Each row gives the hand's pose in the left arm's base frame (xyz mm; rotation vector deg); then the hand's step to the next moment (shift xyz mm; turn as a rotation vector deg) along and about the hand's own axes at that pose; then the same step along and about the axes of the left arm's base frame.
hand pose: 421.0 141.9 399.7 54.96 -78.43 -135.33
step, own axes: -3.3 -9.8 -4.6 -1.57 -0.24 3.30
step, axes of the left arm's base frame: 6.5 3.7 -8.5 -0.93 3.17 1.58
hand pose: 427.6 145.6 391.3 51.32 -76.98 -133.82
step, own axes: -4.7 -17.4 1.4 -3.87 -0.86 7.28
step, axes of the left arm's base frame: 3.5 12.5 -12.6 -1.74 7.38 3.36
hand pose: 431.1 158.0 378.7 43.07 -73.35 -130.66
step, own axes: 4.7 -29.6 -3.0 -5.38 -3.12 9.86
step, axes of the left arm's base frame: -4.5 9.8 -28.1 -2.43 11.03 2.89
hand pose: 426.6 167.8 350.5 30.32 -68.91 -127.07
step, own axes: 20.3 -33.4 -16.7 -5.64 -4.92 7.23
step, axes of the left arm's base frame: -15.4 -8.6 -38.7 -1.22 10.33 0.01
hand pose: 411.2 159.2 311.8 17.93 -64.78 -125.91
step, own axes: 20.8 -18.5 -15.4 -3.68 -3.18 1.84
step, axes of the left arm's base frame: -16.7 -15.3 -22.4 0.58 4.88 -1.70
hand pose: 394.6 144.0 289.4 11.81 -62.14 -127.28
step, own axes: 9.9 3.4 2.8 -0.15 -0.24 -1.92
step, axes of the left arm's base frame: -7.2 -5.8 5.7 0.77 -1.05 -1.44
